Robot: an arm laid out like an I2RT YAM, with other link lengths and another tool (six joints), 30 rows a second.
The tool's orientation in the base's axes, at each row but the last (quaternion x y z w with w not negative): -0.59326 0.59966 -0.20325 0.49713; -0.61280 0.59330 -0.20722 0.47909; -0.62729 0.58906 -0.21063 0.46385; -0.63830 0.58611 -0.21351 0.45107; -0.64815 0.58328 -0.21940 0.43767; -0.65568 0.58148 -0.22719 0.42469; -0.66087 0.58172 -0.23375 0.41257; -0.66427 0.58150 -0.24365 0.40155; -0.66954 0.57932 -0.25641 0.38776; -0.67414 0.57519 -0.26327 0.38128; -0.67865 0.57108 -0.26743 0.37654; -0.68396 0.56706 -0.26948 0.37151; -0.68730 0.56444 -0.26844 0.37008
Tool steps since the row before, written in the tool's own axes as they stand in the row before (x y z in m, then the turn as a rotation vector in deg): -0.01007 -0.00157 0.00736 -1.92 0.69 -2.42; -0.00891 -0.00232 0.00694 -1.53 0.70 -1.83; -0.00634 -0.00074 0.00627 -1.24 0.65 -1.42; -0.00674 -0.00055 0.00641 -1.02 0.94 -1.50; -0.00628 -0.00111 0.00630 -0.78 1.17 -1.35; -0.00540 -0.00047 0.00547 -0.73 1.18 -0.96; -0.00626 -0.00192 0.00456 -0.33 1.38 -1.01; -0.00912 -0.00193 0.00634 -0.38 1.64 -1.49; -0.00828 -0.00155 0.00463 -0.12 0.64 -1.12; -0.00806 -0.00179 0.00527 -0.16 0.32 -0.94; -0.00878 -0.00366 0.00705 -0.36 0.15 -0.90; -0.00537 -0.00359 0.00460 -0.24 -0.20 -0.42; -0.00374 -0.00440 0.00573 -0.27 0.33 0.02
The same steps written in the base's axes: 0.00497 0.01141 0.00177 -2.76 1.06 1.13; 0.00506 0.01024 0.00158 -2.20 0.91 0.73; 0.00411 0.00793 -0.00061 -1.77 0.77 0.49; 0.00395 0.00838 -0.00104 -1.95 0.56 0.24; 0.00423 0.00785 -0.00095 -1.91 0.39 -0.08; 0.00341 0.00674 -0.00149 -1.59 0.46 -0.31; 0.00336 0.00723 0.00013 -1.66 0.07 -0.52; 0.00426 0.01042 -0.00066 -2.20 -0.01 -0.45; 0.00293 0.00914 -0.00049 -1.28 -0.15 0.13; 0.00360 0.00907 -0.00087 -0.96 -0.06 0.29; 0.00589 0.01026 -0.00046 -0.87 0.16 0.42; 0.00456 0.00646 0.00054 -0.27 0.17 0.42; 0.00623 0.00521 0.00042 -0.23 0.24 -0.27
